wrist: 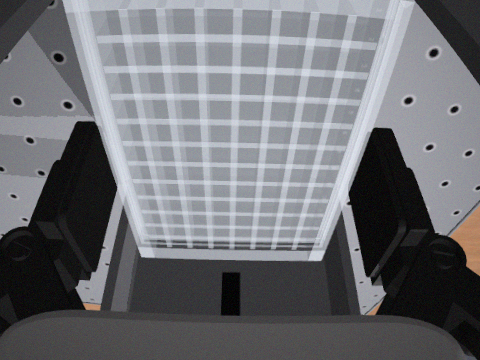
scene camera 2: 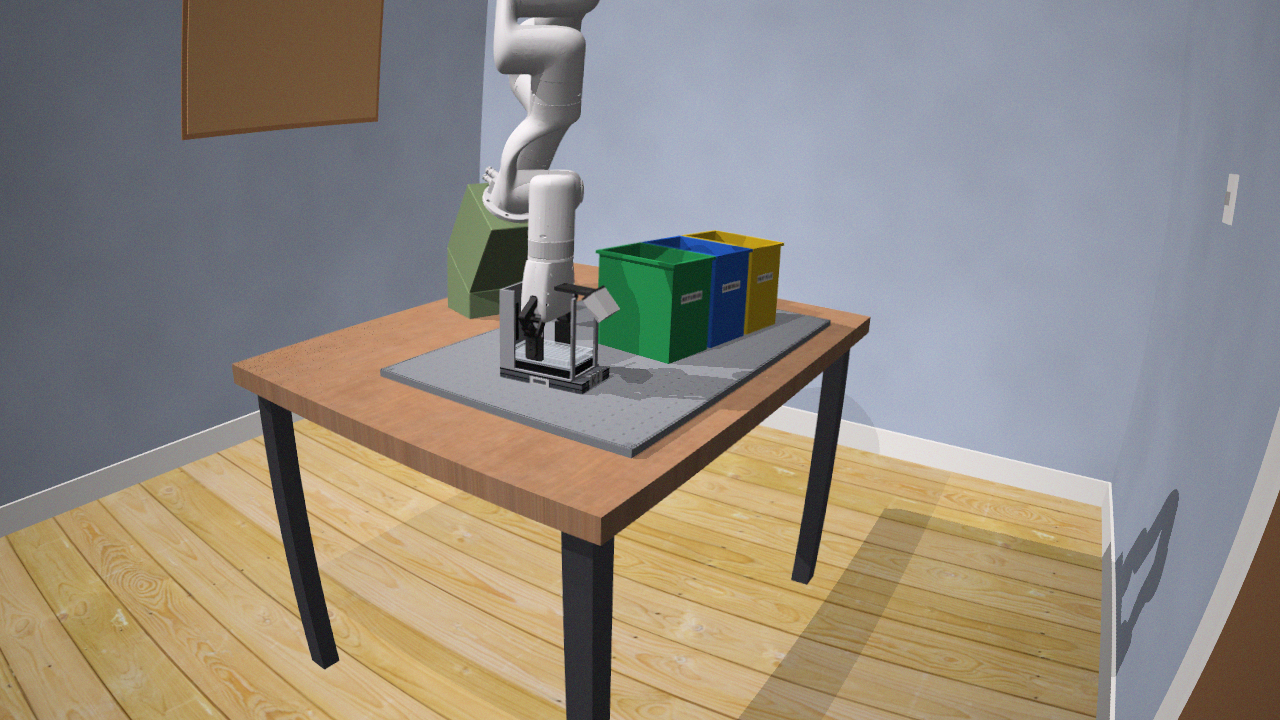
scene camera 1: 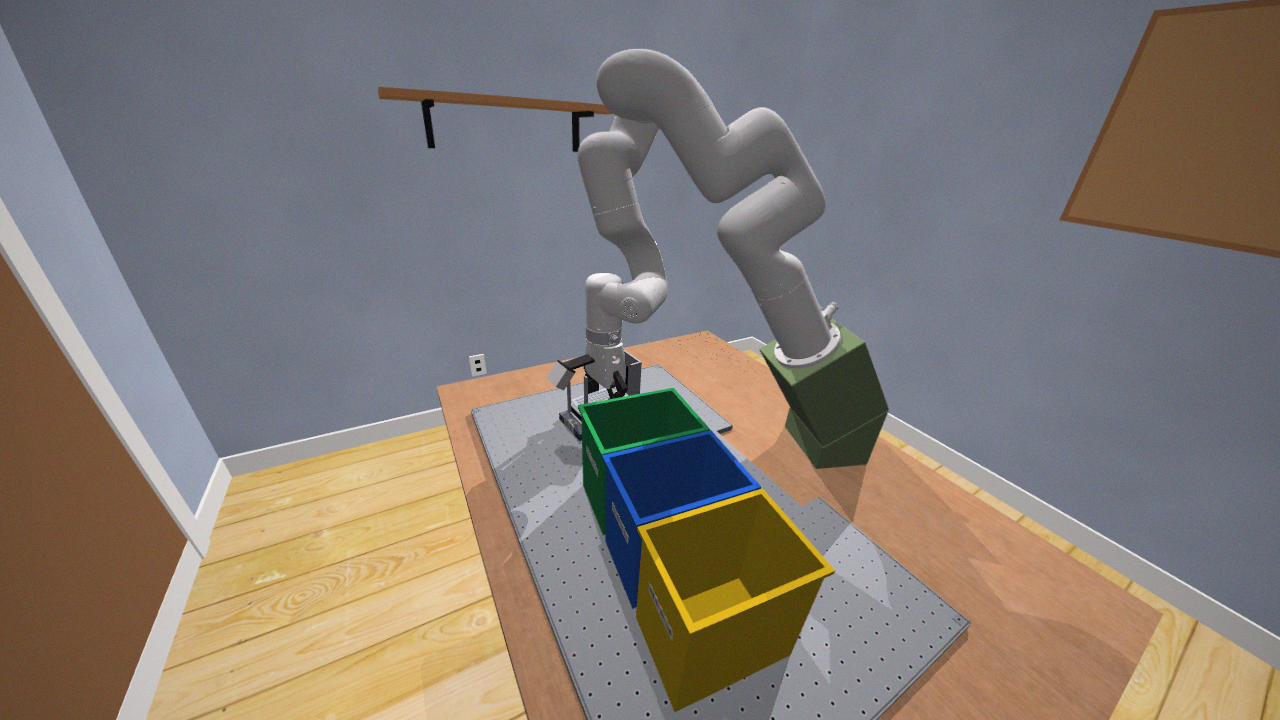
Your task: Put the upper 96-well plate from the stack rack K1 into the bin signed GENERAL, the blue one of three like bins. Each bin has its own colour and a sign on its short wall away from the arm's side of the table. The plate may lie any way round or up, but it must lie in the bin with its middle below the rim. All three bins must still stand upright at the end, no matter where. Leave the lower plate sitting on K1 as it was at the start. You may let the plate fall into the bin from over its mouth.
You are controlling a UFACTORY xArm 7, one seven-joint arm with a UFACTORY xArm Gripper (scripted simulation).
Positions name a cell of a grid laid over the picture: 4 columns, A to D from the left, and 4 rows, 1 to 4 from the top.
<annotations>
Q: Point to a green bin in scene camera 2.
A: At C2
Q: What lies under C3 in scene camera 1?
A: A blue bin.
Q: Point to a clear 96-well plate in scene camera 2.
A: B2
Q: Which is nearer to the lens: the yellow bin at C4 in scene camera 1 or the green bin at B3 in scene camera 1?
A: The yellow bin.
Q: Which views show my gripper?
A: The wrist view, scene camera 2 and scene camera 1: all of them.
</annotations>
